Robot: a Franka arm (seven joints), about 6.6 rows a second.
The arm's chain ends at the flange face. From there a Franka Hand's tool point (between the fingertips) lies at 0.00 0.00 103.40 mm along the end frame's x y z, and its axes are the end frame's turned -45 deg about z.
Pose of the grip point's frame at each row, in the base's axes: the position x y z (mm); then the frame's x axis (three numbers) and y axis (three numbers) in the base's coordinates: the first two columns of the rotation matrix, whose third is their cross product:
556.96 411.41 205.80 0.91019 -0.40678 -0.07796 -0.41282 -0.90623 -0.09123
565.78 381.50 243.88 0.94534 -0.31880 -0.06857 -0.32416 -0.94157 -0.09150
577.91 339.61 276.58 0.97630 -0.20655 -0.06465 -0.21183 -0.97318 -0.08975
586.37 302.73 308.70 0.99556 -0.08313 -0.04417 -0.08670 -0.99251 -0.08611
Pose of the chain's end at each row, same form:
560.43 399.50 308.45 0.35169 -0.92844 -0.11964 -0.93551 -0.35316 -0.00938
569.44 370.26 346.60 0.43924 -0.89122 -0.11319 -0.89767 -0.44036 -0.01621
582.50 329.13 379.35 0.54056 -0.83420 -0.10918 -0.84013 -0.54209 -0.01775
590.16 293.47 411.62 0.64266 -0.76059 -0.09212 -0.76527 -0.64303 -0.02966

